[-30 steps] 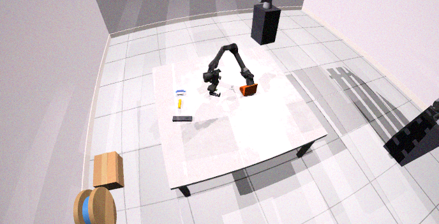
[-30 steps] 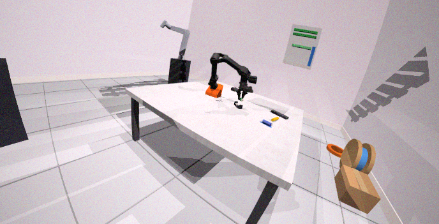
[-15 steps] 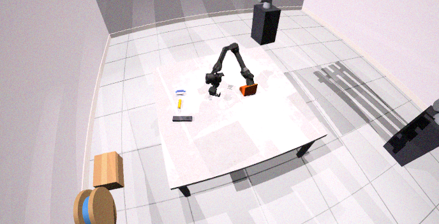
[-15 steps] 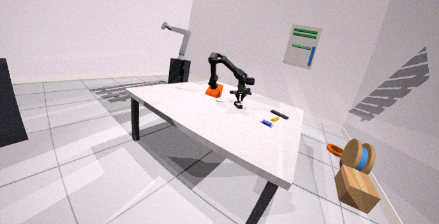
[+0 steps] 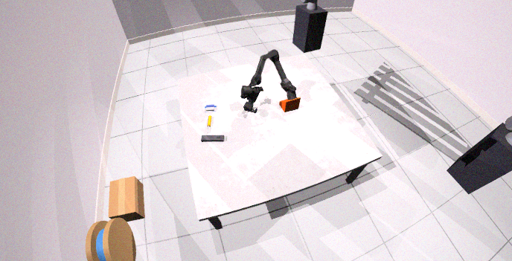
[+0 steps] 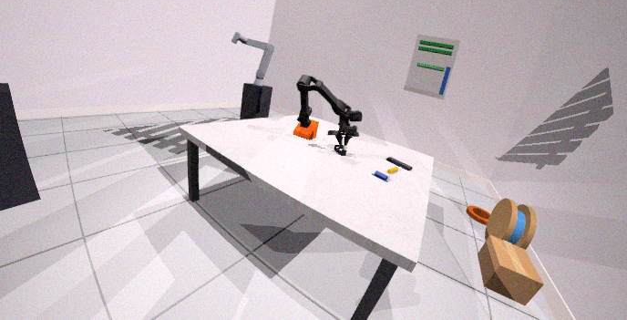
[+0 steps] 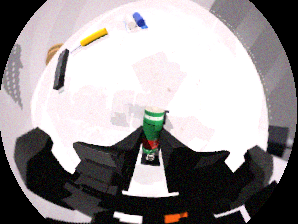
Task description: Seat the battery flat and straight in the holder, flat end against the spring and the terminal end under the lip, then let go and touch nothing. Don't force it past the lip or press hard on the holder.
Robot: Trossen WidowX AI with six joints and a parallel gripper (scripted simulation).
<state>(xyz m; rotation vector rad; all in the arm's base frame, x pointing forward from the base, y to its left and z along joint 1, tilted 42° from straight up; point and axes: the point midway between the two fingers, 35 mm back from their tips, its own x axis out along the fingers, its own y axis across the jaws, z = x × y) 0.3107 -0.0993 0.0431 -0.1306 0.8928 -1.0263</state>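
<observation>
My gripper tip is now 1 cm below the battery. Also, from my gripper tip: yellow screwdriver (32 cm ahead, 2 cm to the left, 2 cm below).
</observation>
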